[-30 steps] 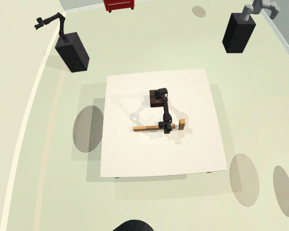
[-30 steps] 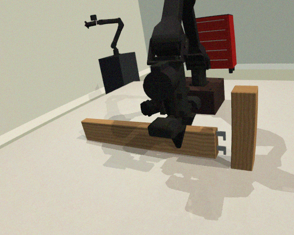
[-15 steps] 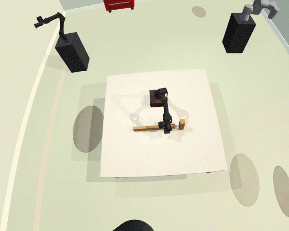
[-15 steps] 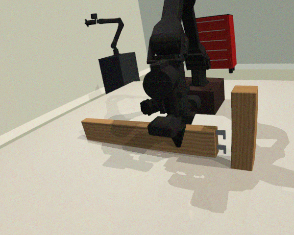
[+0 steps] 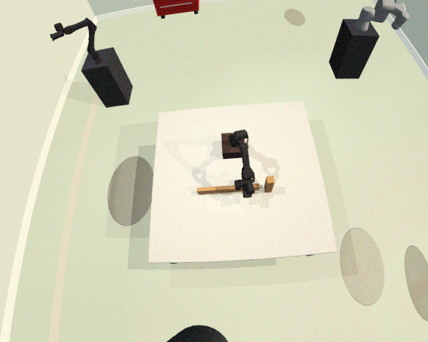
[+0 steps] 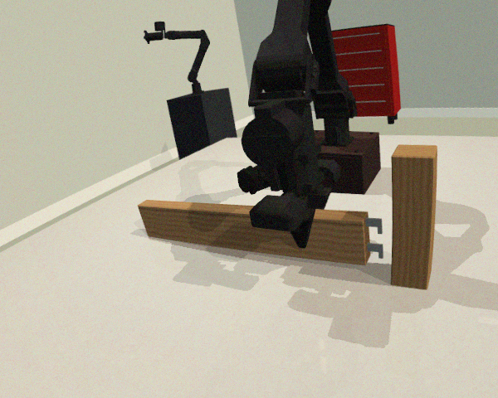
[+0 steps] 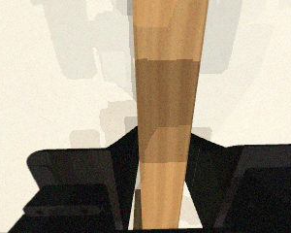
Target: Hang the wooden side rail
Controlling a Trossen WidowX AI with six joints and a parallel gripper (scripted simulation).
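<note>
The headboard post lies 160 mm to the left of my gripper tip and 60 mm above it.
</note>
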